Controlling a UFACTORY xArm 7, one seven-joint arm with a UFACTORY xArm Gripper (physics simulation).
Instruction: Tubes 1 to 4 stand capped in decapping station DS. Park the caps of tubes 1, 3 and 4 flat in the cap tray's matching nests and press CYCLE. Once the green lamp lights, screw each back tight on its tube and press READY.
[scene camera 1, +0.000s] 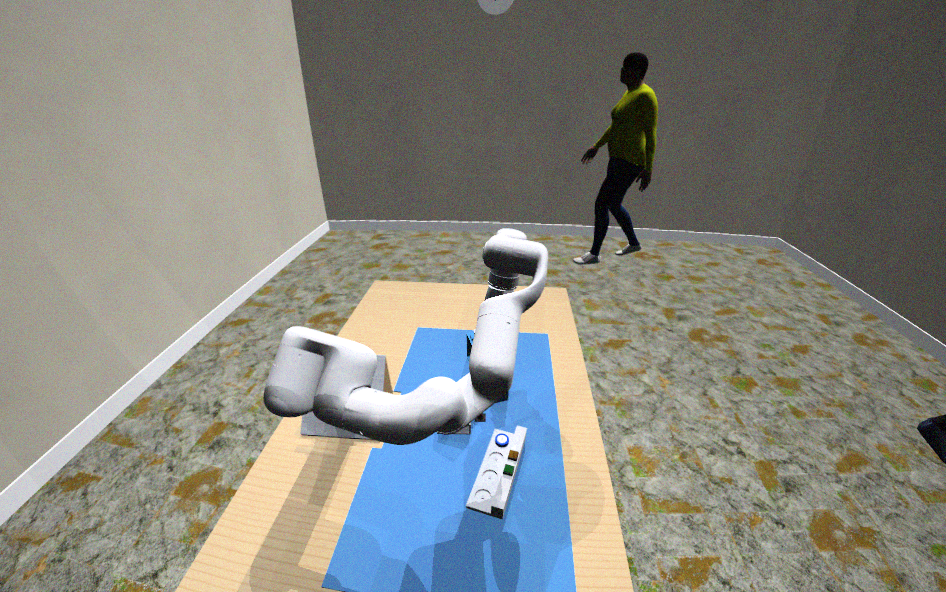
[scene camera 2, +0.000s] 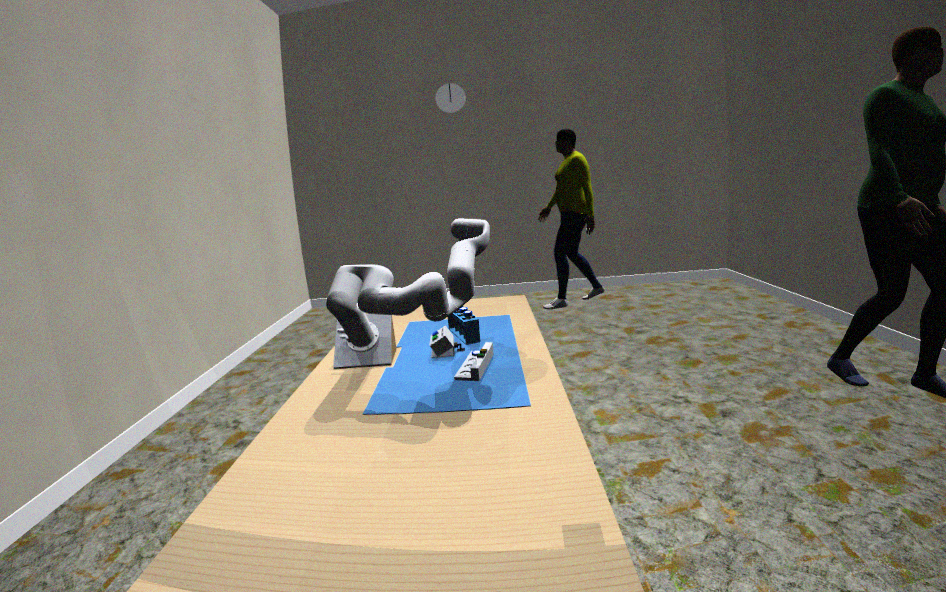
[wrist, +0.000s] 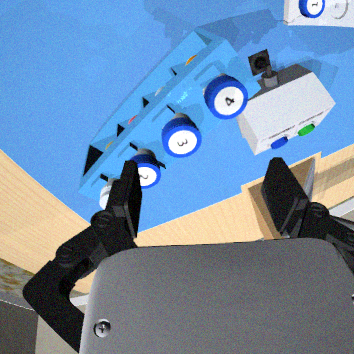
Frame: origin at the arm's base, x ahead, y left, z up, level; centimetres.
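Where they show: gripper, fingertip midpoint: (wrist: 203, 175); arm's base, link origin: (scene camera 2: 362, 337).
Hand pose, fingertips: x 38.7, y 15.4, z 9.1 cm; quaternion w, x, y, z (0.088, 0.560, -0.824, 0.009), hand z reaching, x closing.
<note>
Things, the pixels of their centre, and the offset from my fingertips. "spot": a spot on its surface instead.
- end tube, body centre: (wrist: 114, 168) dy +10.4, dx -4.6, dz -11.3 cm
- Cap 1, body centre: (wrist: 310, 3) (scene camera 1: 501, 440) dy -21.0, dx +3.7, dz -16.2 cm
- white cap tray, body centre: (scene camera 1: 498, 464) (scene camera 2: 474, 359) dy -28.9, dx +3.1, dz -14.9 cm
- white control box, body centre: (wrist: 282, 114) (scene camera 2: 441, 341) dy -13.3, dx -9.1, dz -13.3 cm
- blue button, body centre: (wrist: 278, 141) dy -11.2, dx -11.4, dz -11.1 cm
- green button, body centre: (wrist: 304, 128) dy -15.7, dx -11.2, dz -11.1 cm
- black square piece, surface spot: (wrist: 259, 62) spot: dy -12.6, dx -2.1, dz -16.9 cm
Blue station DS (wrist: 227, 52) (scene camera 2: 471, 330) holds the tubes in a row. Blue-rimmed caps 2 (wrist: 148, 176), 3 (wrist: 181, 141) and 4 (wrist: 226, 101) sit on their tubes. The end tube (wrist: 105, 194), partly behind a finger, shows no blue cap. Cap 1 (wrist: 312, 6) (scene camera 1: 501, 439) lies in a nest of the white cap tray (wrist: 295, 15) (scene camera 1: 497, 488) (scene camera 2: 482, 364); several other nests look empty. My gripper (wrist: 203, 175) is open and empty, above the station's robot side, with its left finger overlapping cap 2 in the wrist view. The arm hides most of it in both scene views.
A white control box (wrist: 285, 107) (scene camera 2: 442, 340) with a blue button (wrist: 279, 143) and a green button (wrist: 306, 130) stands beside the cap 4 end. A black square piece (wrist: 259, 62) sticks out from it. The tray carries orange (scene camera 1: 513, 454) and green (scene camera 1: 509, 469) squares. Two people stand off the table.
</note>
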